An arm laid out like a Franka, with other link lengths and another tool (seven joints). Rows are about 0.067 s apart.
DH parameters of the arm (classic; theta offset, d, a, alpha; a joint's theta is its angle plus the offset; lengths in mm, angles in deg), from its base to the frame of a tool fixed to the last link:
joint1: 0 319.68 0 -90
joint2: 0 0 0 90
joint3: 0 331.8 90.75 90
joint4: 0 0 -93.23 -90
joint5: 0 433.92 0 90
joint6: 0 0 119.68 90
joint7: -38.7 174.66 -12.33 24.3
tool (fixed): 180 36.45 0 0
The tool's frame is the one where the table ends.
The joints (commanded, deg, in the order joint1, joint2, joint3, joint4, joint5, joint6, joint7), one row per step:
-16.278 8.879 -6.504 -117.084 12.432 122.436 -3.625
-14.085 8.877 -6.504 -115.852 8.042 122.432 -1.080
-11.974 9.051 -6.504 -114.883 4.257 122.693 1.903
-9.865 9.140 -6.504 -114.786 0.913 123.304 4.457
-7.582 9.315 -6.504 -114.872 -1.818 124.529 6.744
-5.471 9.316 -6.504 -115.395 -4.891 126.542 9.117
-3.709 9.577 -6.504 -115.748 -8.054 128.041 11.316
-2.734 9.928 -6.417 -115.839 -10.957 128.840 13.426
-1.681 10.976 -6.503 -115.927 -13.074 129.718 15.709
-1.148 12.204 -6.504 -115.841 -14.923 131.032 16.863
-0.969 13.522 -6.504 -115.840 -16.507 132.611 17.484
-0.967 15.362 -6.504 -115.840 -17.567 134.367 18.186
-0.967 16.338 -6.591 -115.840 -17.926 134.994 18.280
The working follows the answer.
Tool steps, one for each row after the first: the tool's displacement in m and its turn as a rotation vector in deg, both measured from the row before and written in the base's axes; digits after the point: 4 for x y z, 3 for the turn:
0.0121 0.0128 0.0095 -3.742 0.571 2.229
0.0115 0.0139 0.0063 -3.325 0.325 1.266
0.0075 0.0163 0.0005 -2.870 0.336 1.408
0.0091 0.0197 -0.0007 -2.462 -0.363 1.552
0.0084 0.0181 -0.0010 -2.718 -1.025 1.603
0.0062 0.0150 -0.0031 -2.590 -0.595 1.549
0.0038 0.0079 -0.0030 -2.263 -0.251 0.783
0.0032 0.0086 -0.0109 -1.587 0.122 0.143
0.0045 0.0041 -0.0107 -1.371 -0.163 0.811
0.0038 0.0009 -0.0121 -1.103 -0.177 0.937
0.0027 0.0001 -0.0181 -0.618 0.091 0.447
0.0000 -0.0009 -0.0102 -0.218 0.390 0.225

Tool pose at each row, in the base's axes (x y z in m, rotation vector in deg; rounded; the steps above come from the unrounded poses):
0.5977 -0.2202 0.2434 19.865 -170.543 -52.156
0.6098 -0.2074 0.2529 22.679 -170.223 -46.222
0.6213 -0.1935 0.2592 24.179 -170.235 -41.050
0.6288 -0.1772 0.2597 25.871 -169.927 -36.575
0.6379 -0.1575 0.2590 28.088 -170.024 -32.685
0.6463 -0.1394 0.2580 30.622 -170.637 -28.328
0.6525 -0.1244 0.2549 32.893 -170.725 -24.197
0.6563 -0.1165 0.2519 33.918 -170.694 -20.670
0.6595 -0.1079 0.2410 33.925 -170.511 -18.289
0.6640 -0.1038 0.2303 35.024 -170.311 -16.126
0.6678 -0.1029 0.2182 36.333 -170.057 -14.354
0.6705 -0.1028 0.2001 36.889 -169.753 -13.415
0.6705 -0.1037 0.1899 37.073 -169.277 -13.170

